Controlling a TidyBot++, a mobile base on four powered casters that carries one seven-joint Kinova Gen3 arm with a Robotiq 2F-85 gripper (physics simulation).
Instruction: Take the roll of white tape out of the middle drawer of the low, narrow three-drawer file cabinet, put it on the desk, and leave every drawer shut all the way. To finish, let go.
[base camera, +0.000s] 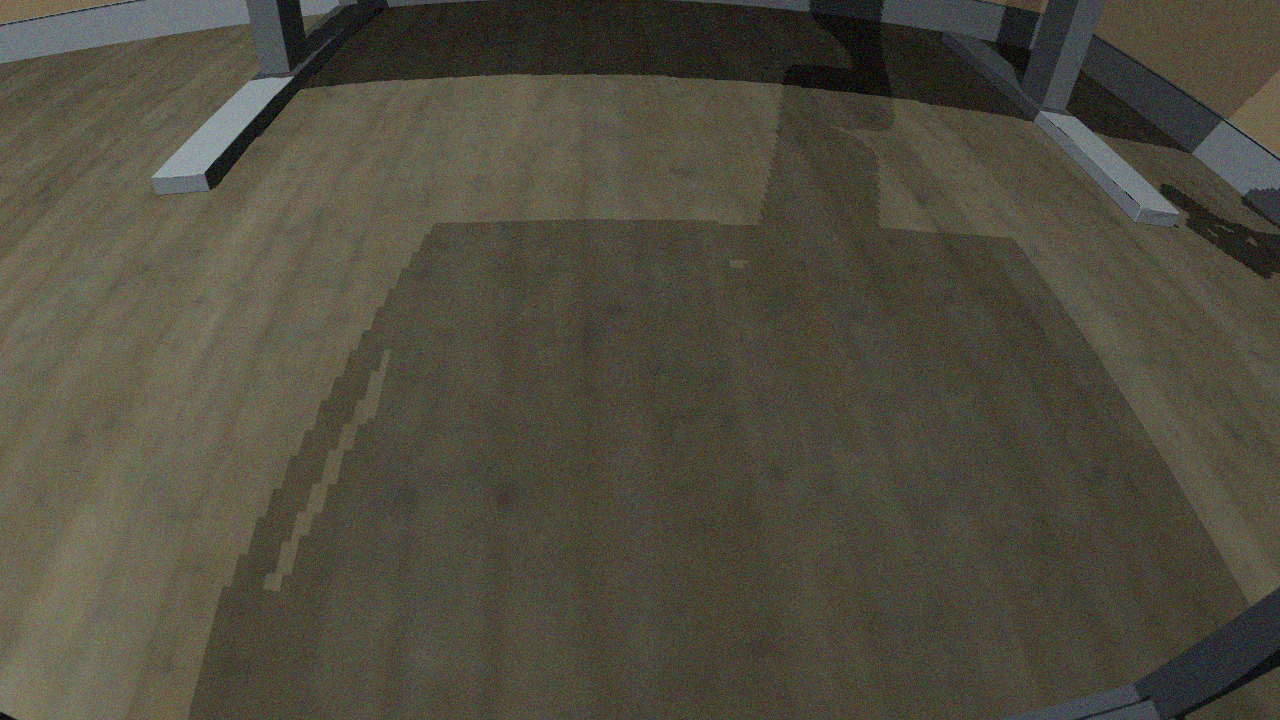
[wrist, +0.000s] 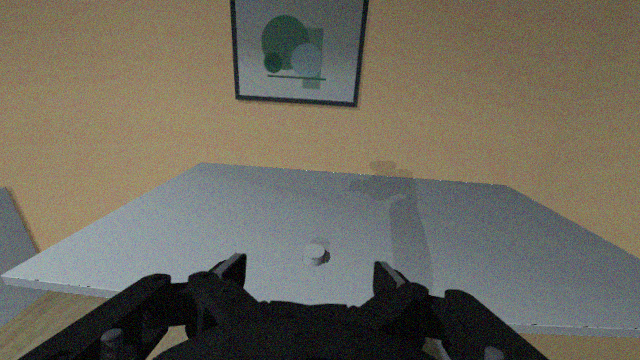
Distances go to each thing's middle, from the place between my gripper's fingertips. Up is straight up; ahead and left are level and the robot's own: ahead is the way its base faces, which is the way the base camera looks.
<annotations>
I see my gripper 960 mm short of the framed picture (wrist: 310, 59), 120 mm to the right of it and 280 mm below it.
</annotations>
